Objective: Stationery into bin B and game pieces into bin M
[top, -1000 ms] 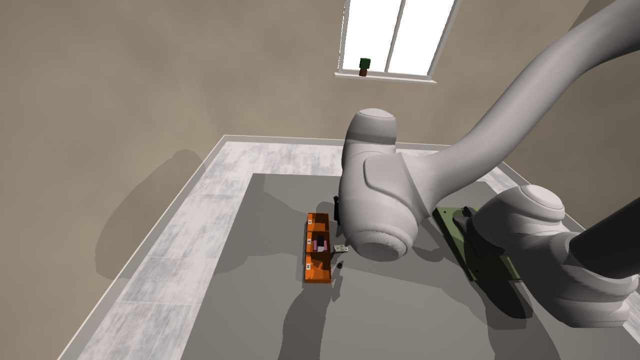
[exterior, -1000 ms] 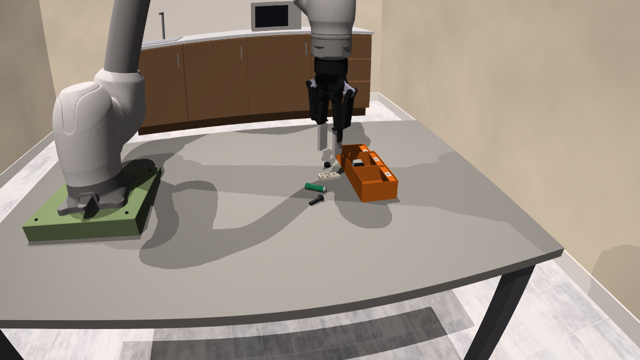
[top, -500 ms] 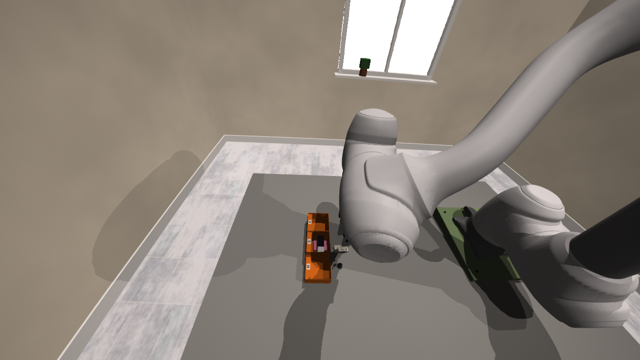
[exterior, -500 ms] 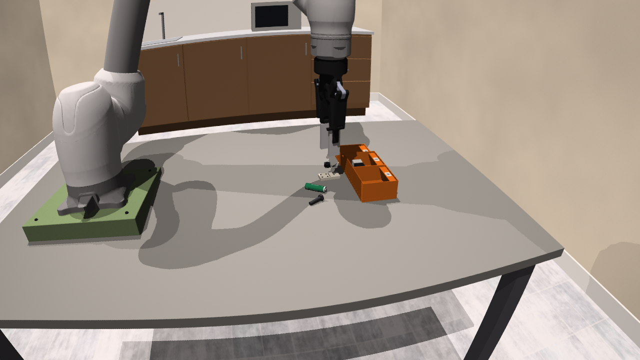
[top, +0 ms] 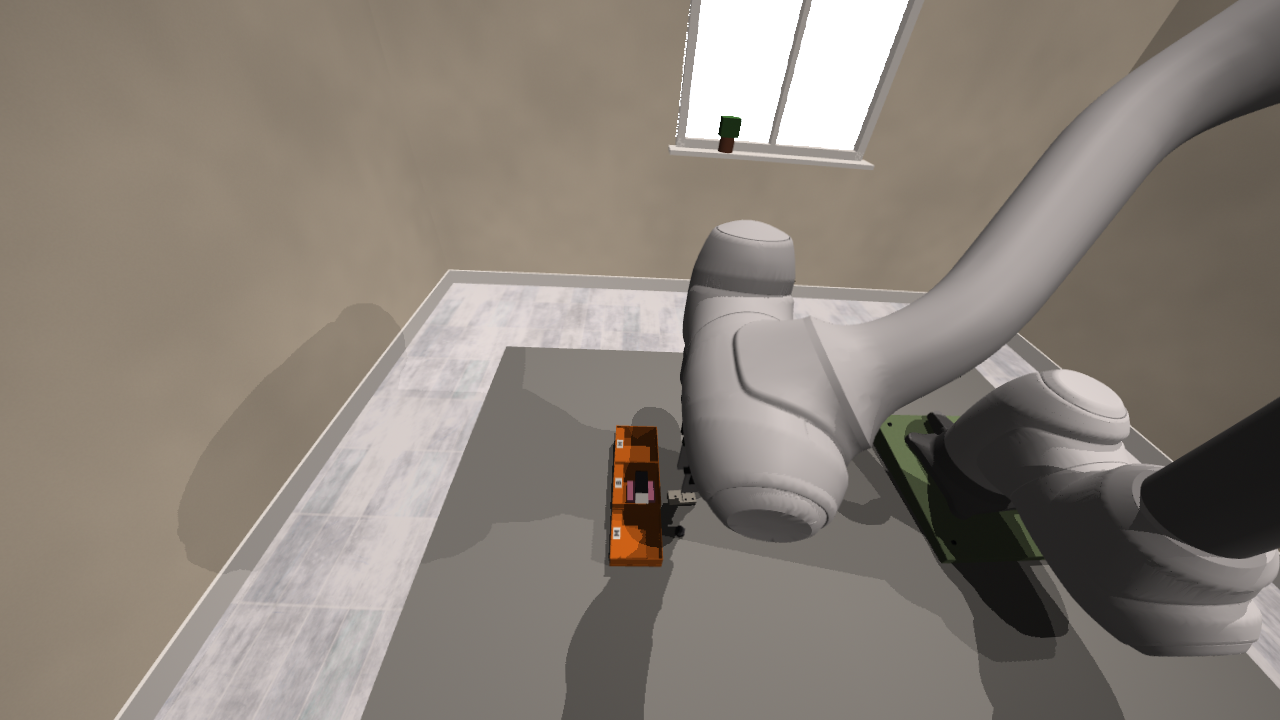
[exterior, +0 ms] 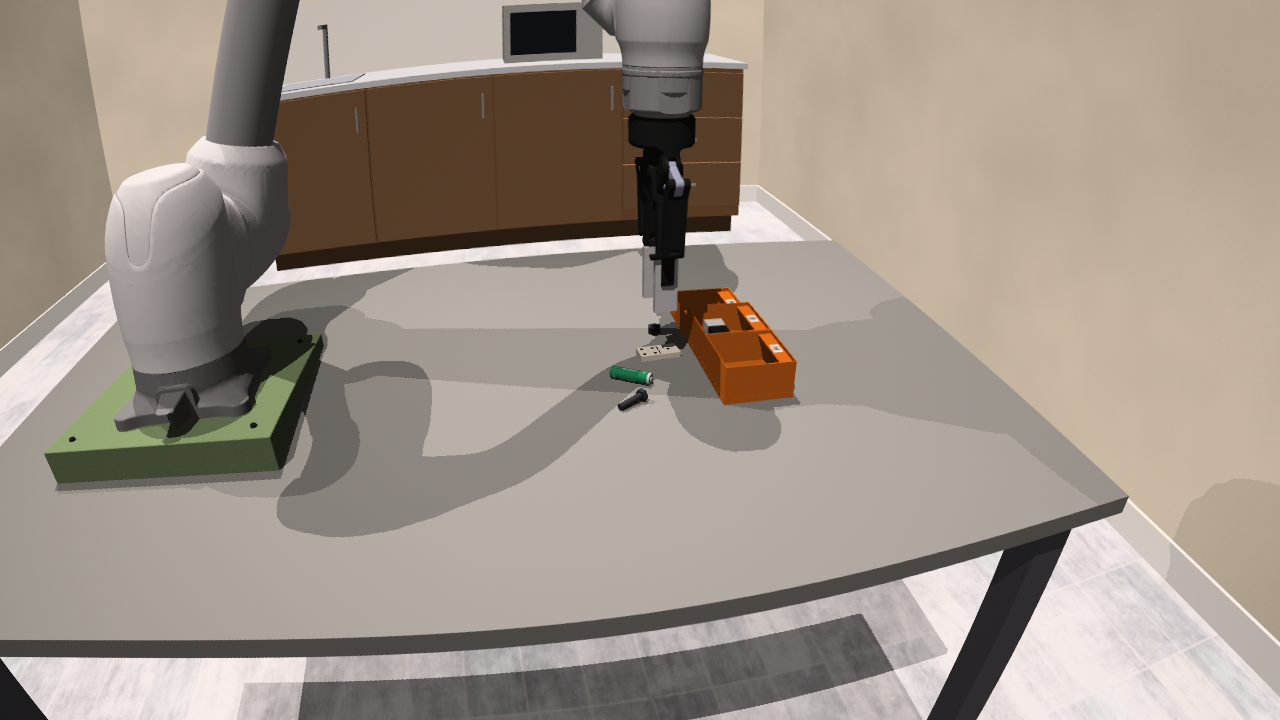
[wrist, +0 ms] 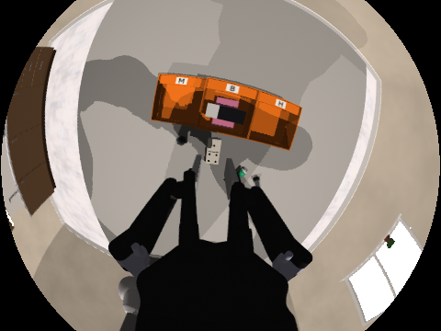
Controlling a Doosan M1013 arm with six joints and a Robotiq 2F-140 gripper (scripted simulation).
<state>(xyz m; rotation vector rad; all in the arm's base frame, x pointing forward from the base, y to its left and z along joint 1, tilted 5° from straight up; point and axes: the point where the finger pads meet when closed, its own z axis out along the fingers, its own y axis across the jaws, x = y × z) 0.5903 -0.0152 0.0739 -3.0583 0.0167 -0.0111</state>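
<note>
My gripper is now 10 cm above the cream domino. The rest, counted from my hand: black-and-white eraser: 8 cm ahead, 1 cm to the right, 8 cm below; then small black nut: 2 cm ahead, 6 cm to the left, 10 cm below; then orange three-compartment bin: 9 cm ahead, 1 cm to the right, 8 cm below.
</note>
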